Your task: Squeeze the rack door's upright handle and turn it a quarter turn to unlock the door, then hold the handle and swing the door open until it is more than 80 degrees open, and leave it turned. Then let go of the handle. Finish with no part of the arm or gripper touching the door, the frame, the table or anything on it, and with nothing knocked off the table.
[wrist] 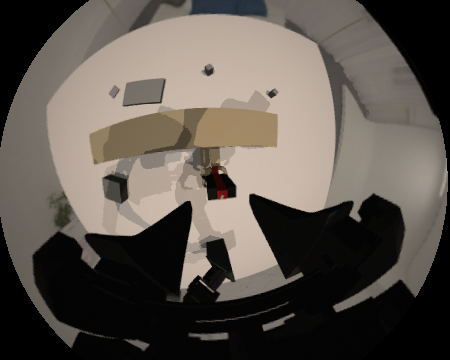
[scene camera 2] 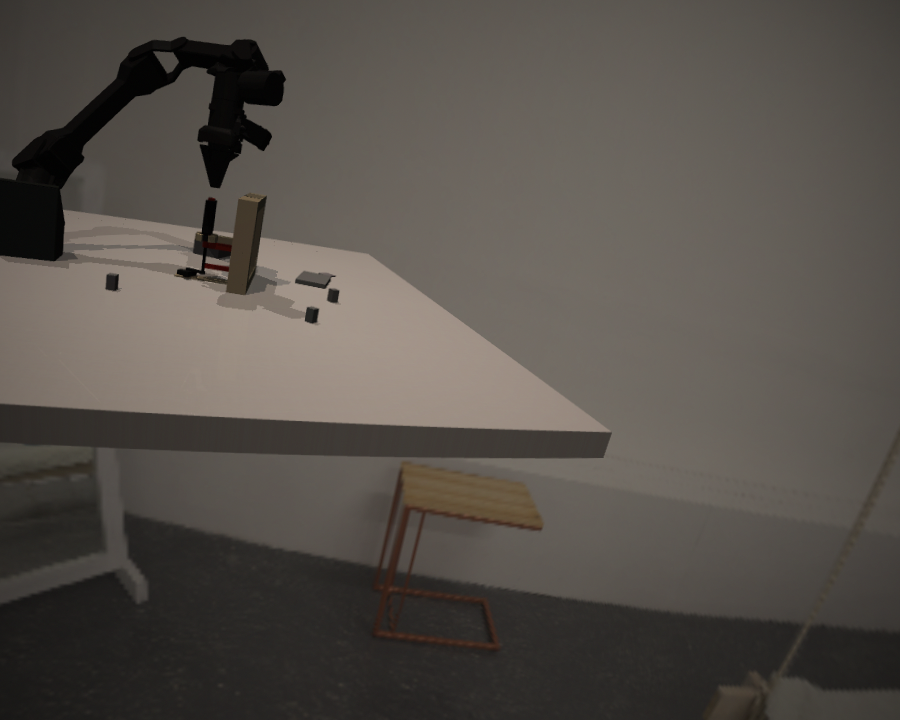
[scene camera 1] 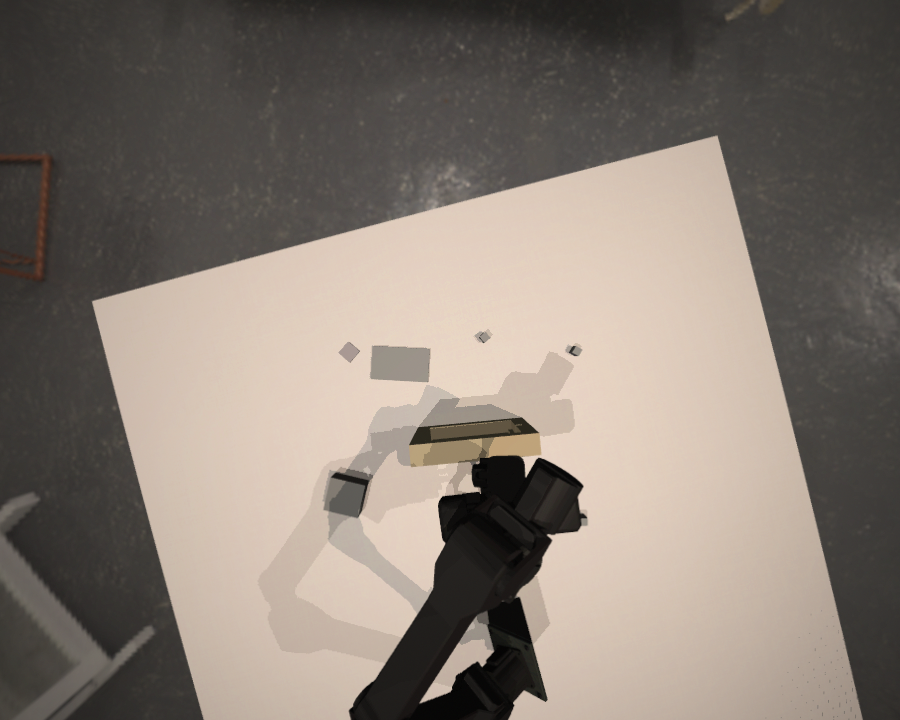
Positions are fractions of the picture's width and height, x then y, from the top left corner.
Note:
My gripper (scene camera 1: 0.56,0.68) is open, holding nothing. Also in view: a tan rack (wrist: 0.45,0.35) and a flat grey plate (wrist: 0.31,0.26).
My gripper shows as well in the wrist view (wrist: 0.49,0.56) and in scene camera 2 (scene camera 2: 0.24,0.26).

